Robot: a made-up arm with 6 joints.
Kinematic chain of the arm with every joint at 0, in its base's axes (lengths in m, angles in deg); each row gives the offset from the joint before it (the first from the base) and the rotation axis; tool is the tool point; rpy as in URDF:
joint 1: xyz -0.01 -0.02 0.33 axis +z
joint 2: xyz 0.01 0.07 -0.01 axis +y
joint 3: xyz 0 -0.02 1.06 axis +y
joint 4: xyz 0 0.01 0.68 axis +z
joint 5: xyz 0.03 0 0 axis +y
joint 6: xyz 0.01 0 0.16 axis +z
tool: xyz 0 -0.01 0 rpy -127 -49.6 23.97
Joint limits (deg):
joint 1: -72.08..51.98
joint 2: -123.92..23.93
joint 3: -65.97..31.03
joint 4: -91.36..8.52
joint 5: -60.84..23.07
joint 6: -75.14..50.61
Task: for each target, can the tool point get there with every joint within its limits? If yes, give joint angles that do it. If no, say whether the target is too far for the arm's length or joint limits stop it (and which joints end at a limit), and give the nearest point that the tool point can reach.
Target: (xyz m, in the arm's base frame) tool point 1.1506 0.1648 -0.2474
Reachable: no: joint limits stop it (at a limit: joint 1, joint 2, joint 3, joint 5, joint 6) | nearest point -0.0818 0.6560 -1.0056 | short by 1.528 m
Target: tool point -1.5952 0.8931 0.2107
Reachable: yes | joints -28.12 -82.40 -22.44 -10.33 -30.48 28.26
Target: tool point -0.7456 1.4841 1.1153
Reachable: yes | joints -60.95 -73.38 20.93 -75.03 -23.80 -33.75
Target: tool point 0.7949 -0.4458 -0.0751
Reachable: no: joint limits stop it (at a limit: joint 1, joint 2, joint 3, joint 4, joint 5) | nearest point -0.4307 -0.4957 -1.0013 | short by 1.537 m
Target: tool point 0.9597 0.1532 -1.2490
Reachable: no: joint limits stop it (at a limit: joint 1, joint 2, joint 3, joint 5, joint 6) | nearest point -0.0806 0.6585 -1.0059 | short by 1.182 m
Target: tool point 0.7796 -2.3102 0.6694
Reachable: no: too far | nearest point 0.4075 -1.1191 1.6704 | short by 1.600 m
